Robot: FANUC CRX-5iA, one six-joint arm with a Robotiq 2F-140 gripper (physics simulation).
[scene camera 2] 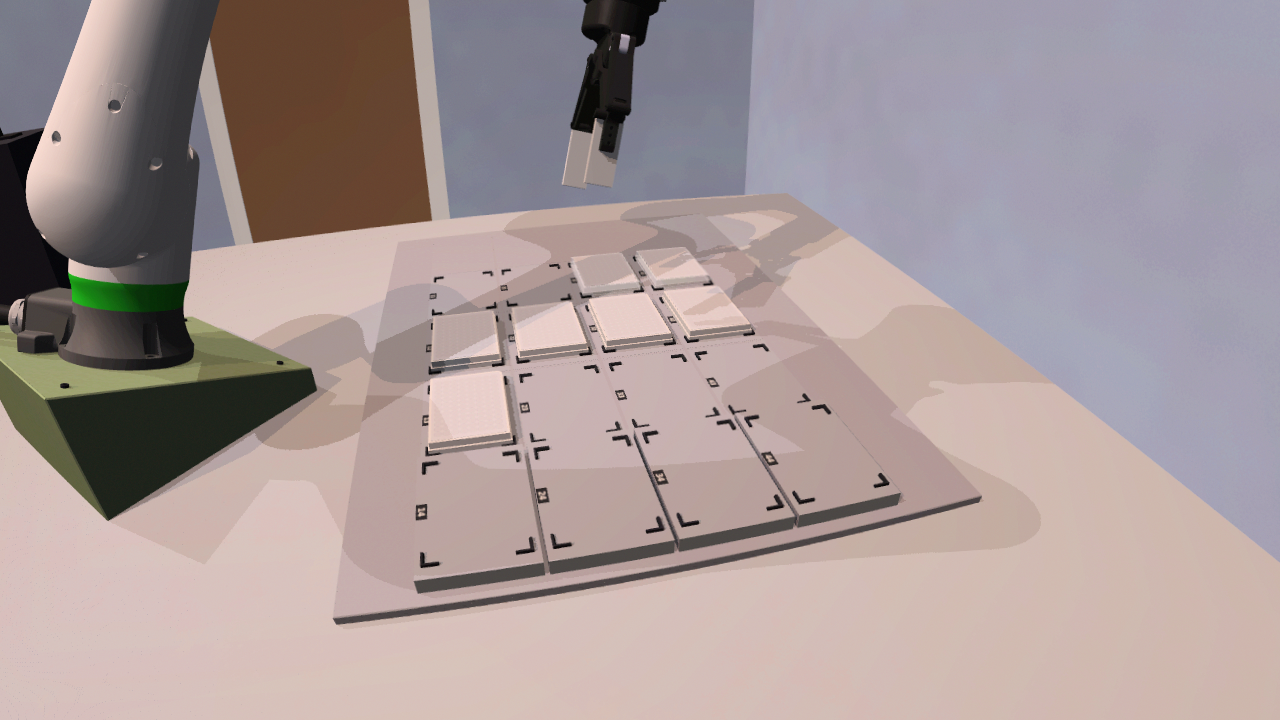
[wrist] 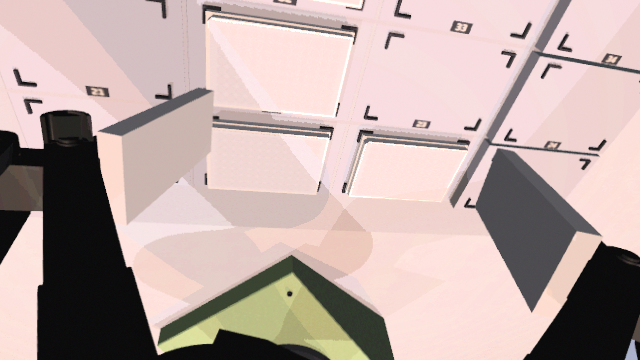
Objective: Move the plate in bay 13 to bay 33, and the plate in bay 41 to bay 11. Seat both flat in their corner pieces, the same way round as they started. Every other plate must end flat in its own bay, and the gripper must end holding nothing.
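Places are measured from the arm's base along level axes (x right, y ahead, z up), in metres.
Pixels of known places: gripper, fingertip midpoint: (scene camera 2: 584, 186) (wrist: 347, 149); arm's base at its link origin: (scene camera 2: 127, 353).
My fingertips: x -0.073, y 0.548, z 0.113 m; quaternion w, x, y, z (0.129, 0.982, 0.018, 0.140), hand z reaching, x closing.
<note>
For each thing: its top centre in the pictures, then the offset to it from my fingertips. "*": a spot on its surface instead.
- pale square plate at its top centre: (scene camera 2: 467, 403) (wrist: 407, 174) dx +0.146, dy -0.156, dz -0.184 m
- Bay 33 at a spot on its surface: (wrist: 460, 10) * dx +0.134, dy +0.026, dz -0.199 m
- pale plate at its top centre: (scene camera 2: 671, 262) dx -0.190, dy +0.157, dz -0.184 m
- Bay 11 at a spot on its surface: (scene camera 2: 465, 291) * dx -0.186, dy -0.161, dz -0.199 m
- bay 12 at a spot on its surface: (wrist: 267, 157) (scene camera 2: 471, 333) * dx -0.019, dy -0.151, dz -0.184 m
- bay 22 at a spot on its surface: (wrist: 280, 65) (scene camera 2: 552, 324) * dx -0.019, dy -0.046, dz -0.184 m
- bay 32 at a spot on its surface: (scene camera 2: 629, 319) * dx -0.010, dy +0.053, dz -0.184 m
- bay 42 at a spot on its surface: (scene camera 2: 707, 310) * dx -0.014, dy +0.160, dz -0.184 m
- bay 31 at a spot on its surface: (scene camera 2: 605, 272) * dx -0.172, dy +0.050, dz -0.184 m
A pale square plate (scene camera 2: 469, 407) (wrist: 407, 170) lies flat in bay 13, within its black corner pieces. Bay 33 (scene camera 2: 662, 391) (wrist: 460, 10) holds no plate; part of it shows at the top of the wrist view. Another pale plate (scene camera 2: 673, 265) lies in bay 41 at the far right of the back row in the scene view. Bay 11 (scene camera 2: 465, 291) holds no plate; in the wrist view it is partly behind the left finger. My gripper (scene camera 2: 588, 183) (wrist: 347, 149) is open and empty, high above the back of the board.
Other plates lie in bay 12 (scene camera 2: 465, 338) (wrist: 267, 157), bay 22 (scene camera 2: 548, 328) (wrist: 280, 65), bay 32 (scene camera 2: 629, 319), bay 42 (scene camera 2: 707, 310) and bay 31 (scene camera 2: 605, 272). The front row is raised. The green robot base (scene camera 2: 223, 371) (wrist: 250, 312) stands left of the board.
</note>
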